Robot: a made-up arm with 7 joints.
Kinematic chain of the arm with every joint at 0, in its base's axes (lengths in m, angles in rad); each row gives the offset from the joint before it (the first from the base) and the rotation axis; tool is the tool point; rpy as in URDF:
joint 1: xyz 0 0 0.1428 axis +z
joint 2: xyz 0 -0.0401 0.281 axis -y
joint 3: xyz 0 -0.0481 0.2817 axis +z
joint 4: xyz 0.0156 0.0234 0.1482 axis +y
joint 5: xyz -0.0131 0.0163 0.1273 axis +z
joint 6: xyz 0 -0.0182 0.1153 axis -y
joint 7: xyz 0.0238 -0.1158 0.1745 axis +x
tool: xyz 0 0 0 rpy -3.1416 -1.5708 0
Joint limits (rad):
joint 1: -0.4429..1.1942
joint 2: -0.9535..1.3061
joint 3: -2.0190..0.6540
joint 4: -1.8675..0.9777
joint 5: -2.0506..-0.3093
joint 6: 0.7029..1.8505
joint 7: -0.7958..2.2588
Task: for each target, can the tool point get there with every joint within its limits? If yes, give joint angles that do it. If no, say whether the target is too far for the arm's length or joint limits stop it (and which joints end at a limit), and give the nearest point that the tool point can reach.
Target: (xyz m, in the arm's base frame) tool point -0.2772 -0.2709 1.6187
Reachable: no: too far | nearest point -0.1933 -0.1889 1.2571 | short by 0.380 m
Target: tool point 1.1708 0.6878 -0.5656
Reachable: no: too far | nearest point 0.5076 0.2982 0.4032 | short by 1.237 m
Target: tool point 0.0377 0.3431 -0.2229
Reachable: no: joint limits stop it (at a limit: joint 1, joint 2, joint 4, joint 6) | nearest point -0.2063 0.2171 0.1793 | short by 0.487 m
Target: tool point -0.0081 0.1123 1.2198
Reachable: yes | joints 0.3435 -0.0280 0.2994 0.5495 -1.5588 1.1285 2.0170
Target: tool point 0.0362 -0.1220 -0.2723
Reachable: no: joint limits stop it (at a limit: joint 1, joint 2, joint 4, joint 6) | nearest point -0.0220 -0.2821 0.1333 | short by 0.440 m
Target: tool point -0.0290 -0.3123 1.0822
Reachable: yes | joints 0.9691 -0.1418 0.3773 -0.6616 -1.0621 0.8402 1.7504
